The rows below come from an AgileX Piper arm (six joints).
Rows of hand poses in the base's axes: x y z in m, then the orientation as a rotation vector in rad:
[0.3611 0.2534 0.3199 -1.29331 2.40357 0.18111]
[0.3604 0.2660 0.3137 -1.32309 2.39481 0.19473]
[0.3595 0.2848 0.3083 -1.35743 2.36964 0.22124]
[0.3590 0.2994 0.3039 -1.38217 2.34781 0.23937]
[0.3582 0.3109 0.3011 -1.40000 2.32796 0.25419]
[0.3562 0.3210 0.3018 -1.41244 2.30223 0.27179]
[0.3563 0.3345 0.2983 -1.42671 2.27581 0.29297]
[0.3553 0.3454 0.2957 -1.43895 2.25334 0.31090]
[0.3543 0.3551 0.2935 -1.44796 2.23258 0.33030]
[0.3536 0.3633 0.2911 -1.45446 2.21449 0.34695]
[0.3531 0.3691 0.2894 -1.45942 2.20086 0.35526]
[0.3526 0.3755 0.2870 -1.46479 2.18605 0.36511]
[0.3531 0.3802 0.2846 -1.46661 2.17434 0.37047]
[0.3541 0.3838 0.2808 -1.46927 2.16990 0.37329]
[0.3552 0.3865 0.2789 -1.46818 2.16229 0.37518]
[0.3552 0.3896 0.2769 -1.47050 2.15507 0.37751]
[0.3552 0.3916 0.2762 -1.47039 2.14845 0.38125]
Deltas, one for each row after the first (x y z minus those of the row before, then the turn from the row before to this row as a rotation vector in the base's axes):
[-0.0007 0.0126 -0.0062 0.00146 0.00749 0.02360]
[-0.0009 0.0188 -0.0054 0.01389 0.00139 0.03310]
[-0.0005 0.0146 -0.0044 0.01079 -0.00185 0.02486]
[-0.0008 0.0115 -0.0028 0.01042 -0.00353 0.01946]
[-0.0020 0.0101 0.0007 0.01645 -0.00826 0.01829]
[0.0001 0.0135 -0.0035 0.01794 -0.00635 0.02042]
[-0.0010 0.0109 -0.0026 0.01507 -0.00514 0.01756]
[-0.0010 0.0097 -0.0022 0.01629 -0.00390 0.01535]
[-0.0007 0.0082 -0.0024 0.01456 -0.00372 0.01256]
[-0.0005 0.0058 -0.0017 0.00868 -0.00470 0.00878]
[-0.0005 0.0064 -0.0024 0.00984 -0.00465 0.00974]
[0.0005 0.0047 -0.0024 0.00754 -0.00548 0.00570]
[0.0010 0.0036 -0.0038 0.00242 -0.00114 0.00360]
[0.0011 0.0027 -0.0019 0.00505 -0.00493 0.00195]
[0.0000 0.0031 -0.0020 0.00361 -0.00350 0.00414]
[0.0000 0.0020 -0.0007 0.00512 -0.00301 0.00268]

